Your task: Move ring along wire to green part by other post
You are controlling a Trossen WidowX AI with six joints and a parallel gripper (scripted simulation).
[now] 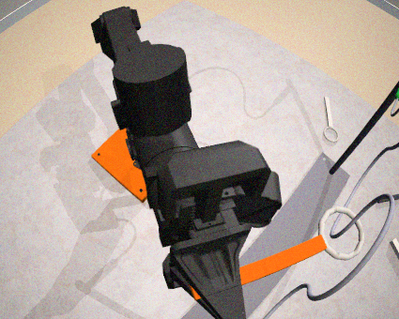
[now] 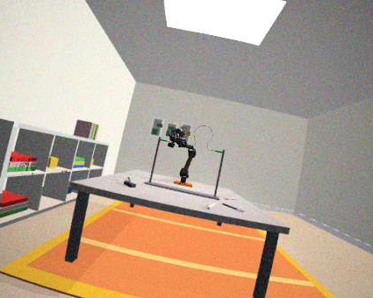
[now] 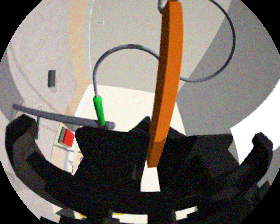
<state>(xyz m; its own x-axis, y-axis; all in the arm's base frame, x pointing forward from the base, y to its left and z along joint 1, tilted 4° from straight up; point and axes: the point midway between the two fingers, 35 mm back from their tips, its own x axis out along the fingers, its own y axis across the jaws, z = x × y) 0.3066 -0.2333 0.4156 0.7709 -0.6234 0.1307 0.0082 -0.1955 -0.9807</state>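
The ring tool with orange handle lies 9 cm to the left of my gripper tip, 2 cm below it and 2 cm ahead of it. From my gripper tip the other things lie so: ring tool (65 cm to the left, 46 cm below, 6 cm ahead); then white block (45 cm below, 44 cm ahead, 36 cm to the left).
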